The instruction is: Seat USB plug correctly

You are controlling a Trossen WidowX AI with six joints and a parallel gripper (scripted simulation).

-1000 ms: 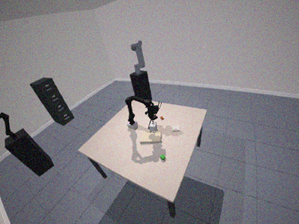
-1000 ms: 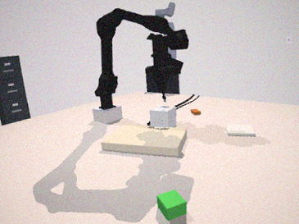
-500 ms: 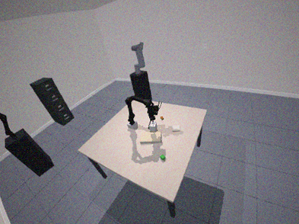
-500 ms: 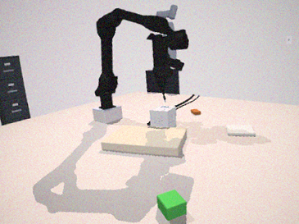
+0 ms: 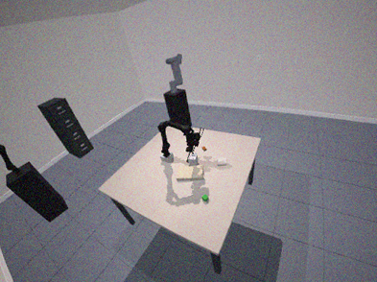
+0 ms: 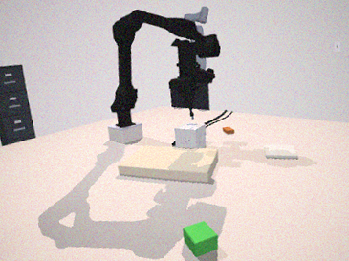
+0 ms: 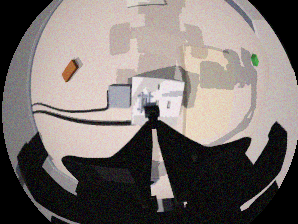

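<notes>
Now: gripper tip 20 mm above the dark USB plug. Round my gripper tip: orange piece: 220 mm to the left, 130 mm below, 20 mm behind; then flat white block: 250 mm ahead, 140 mm to the left, 130 mm below; then flat tan board: 150 mm to the right, 120 mm below, 70 mm ahead.
</notes>
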